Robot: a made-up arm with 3 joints. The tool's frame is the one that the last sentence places.
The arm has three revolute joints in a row. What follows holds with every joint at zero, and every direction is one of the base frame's. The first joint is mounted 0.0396 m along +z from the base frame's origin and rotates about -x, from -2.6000 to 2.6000 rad. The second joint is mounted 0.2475 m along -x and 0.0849 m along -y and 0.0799 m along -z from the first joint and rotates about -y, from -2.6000 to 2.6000 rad. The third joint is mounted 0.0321 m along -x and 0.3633 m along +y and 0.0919 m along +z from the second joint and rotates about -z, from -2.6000 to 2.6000 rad. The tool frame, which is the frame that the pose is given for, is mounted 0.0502 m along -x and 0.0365 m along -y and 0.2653 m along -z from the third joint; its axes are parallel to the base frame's.
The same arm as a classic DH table. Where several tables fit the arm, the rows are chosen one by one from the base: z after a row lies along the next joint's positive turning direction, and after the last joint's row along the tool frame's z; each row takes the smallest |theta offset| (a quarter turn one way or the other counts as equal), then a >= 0, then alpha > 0; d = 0 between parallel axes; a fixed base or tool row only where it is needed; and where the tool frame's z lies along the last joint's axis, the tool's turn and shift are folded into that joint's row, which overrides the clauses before.
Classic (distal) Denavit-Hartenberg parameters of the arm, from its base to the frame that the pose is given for. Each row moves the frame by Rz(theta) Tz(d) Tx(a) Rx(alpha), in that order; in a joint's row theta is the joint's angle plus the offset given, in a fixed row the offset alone. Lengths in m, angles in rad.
base (fixed): d 0.0396; theta_offset -1.5708; a 0; alpha 1.5708
joint 1: d 0.2475; theta_offset -1.5708; a 0.0799; alpha -1.5708
joint 2: d -0.2784; theta_offset -1.5708; a 0.0321; alpha -1.5708
joint 3: d 0; theta_offset -0.6287; a 0.0621; alpha 3.1416
tool (fixed): d -0.1734; theta_offset 2.5129; a 0; alpha 0
Joint limits (rad, base to tool): -2.6..2.6 -2.6..2.6 -2.6..2.6

